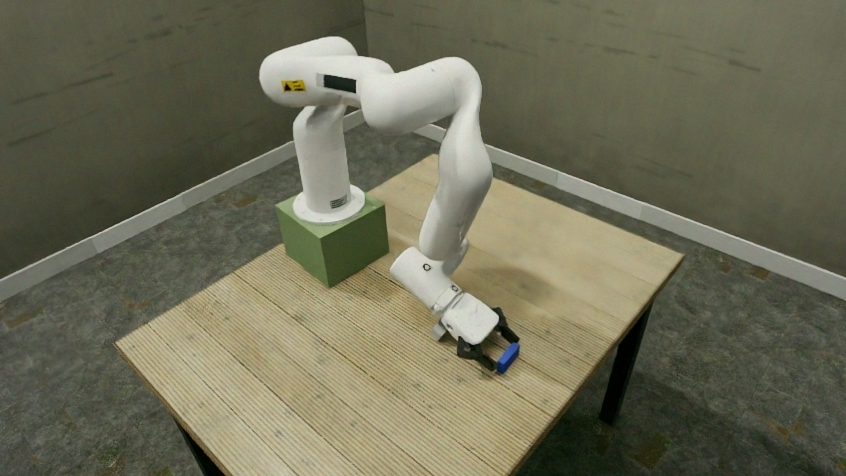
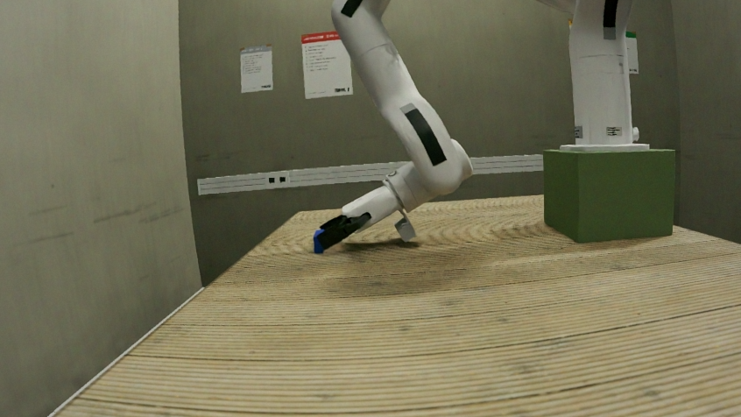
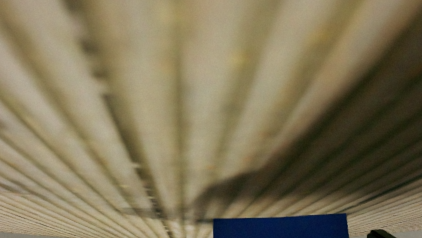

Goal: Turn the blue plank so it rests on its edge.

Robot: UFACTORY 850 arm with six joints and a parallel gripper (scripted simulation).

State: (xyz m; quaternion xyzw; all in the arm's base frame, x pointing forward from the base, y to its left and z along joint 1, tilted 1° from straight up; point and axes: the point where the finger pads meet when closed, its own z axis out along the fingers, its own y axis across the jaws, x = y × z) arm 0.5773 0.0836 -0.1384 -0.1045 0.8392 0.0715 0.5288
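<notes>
The blue plank lies 10 mm ahead of my hand and 10 mm below it.
</notes>
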